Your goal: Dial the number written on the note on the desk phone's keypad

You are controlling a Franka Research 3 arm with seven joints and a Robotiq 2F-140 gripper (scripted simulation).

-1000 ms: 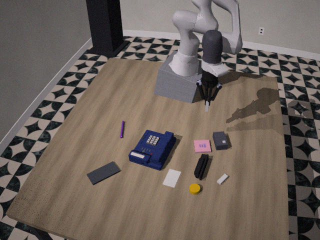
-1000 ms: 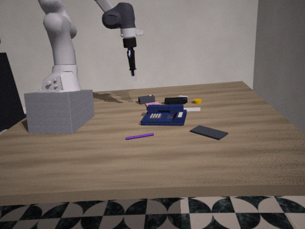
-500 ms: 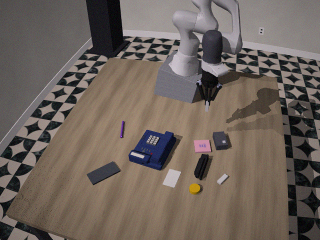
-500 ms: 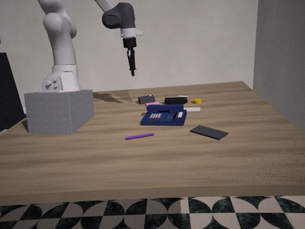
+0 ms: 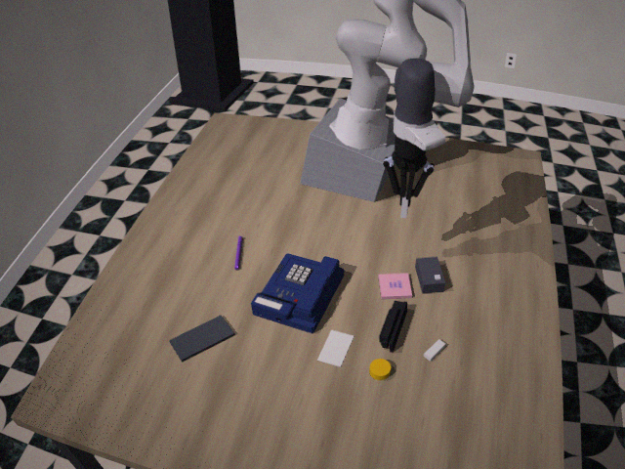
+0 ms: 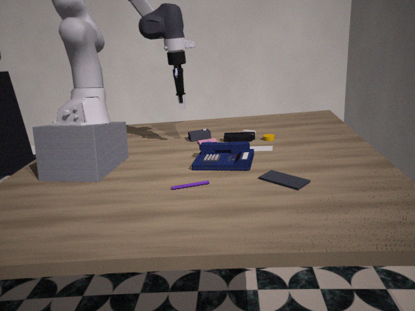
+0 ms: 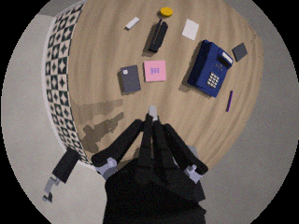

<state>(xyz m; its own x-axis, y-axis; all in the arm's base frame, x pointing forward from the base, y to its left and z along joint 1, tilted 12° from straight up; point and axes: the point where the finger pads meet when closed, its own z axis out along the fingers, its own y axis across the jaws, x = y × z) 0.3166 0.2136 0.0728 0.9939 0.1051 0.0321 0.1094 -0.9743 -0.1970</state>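
Now: the handset 200 mm ahead of my hand, 170 mm to the right of it and 160 mm below it. From my hand the other things lie so: white block 280 mm ahead, 160 mm to the left, 200 mm below; then dark grey box 40 mm ahead, 100 mm to the left, 180 mm below; then black stapler 240 mm ahead, 40 mm to the left, 190 mm below.
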